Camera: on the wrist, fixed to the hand. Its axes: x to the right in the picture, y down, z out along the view.
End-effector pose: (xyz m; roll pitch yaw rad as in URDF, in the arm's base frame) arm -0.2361 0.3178 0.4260 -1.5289 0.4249 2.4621
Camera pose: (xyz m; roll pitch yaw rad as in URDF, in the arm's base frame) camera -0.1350 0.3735 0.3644 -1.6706 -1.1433 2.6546
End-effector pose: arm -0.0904 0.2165 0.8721 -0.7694 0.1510 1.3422
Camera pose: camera -0.0722 0.1780 0.7484 -0.1569 -0.8778 -0.0514
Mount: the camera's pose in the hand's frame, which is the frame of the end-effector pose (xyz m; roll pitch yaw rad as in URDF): -0.0144 0.0696 -0.1099 0.0759 -0.1213 -1.5752
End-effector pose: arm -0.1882 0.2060 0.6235 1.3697 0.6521 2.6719
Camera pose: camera -0.2581 0.1051 0.6690 -1.1040 0.8499 0.0310
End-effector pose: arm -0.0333 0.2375 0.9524 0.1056 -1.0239 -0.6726
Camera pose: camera 0.0793 0.2511 0.8871 1.0993 -0.0044 -2.2591
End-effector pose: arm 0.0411 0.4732 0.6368 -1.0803 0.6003 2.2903
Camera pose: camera 0.1393 0.4585 0.5516 -1.0078 -0.8820 1.6865
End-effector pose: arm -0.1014 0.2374 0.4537 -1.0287 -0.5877 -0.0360
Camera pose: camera -0.0510 0.1773 0.3489 1.0988 -0.8590 -2.5020
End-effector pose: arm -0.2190 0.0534 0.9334 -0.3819 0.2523 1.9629
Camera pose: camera -0.2233 0.0020 0.8131 -0.2086 -0.4871 0.5239
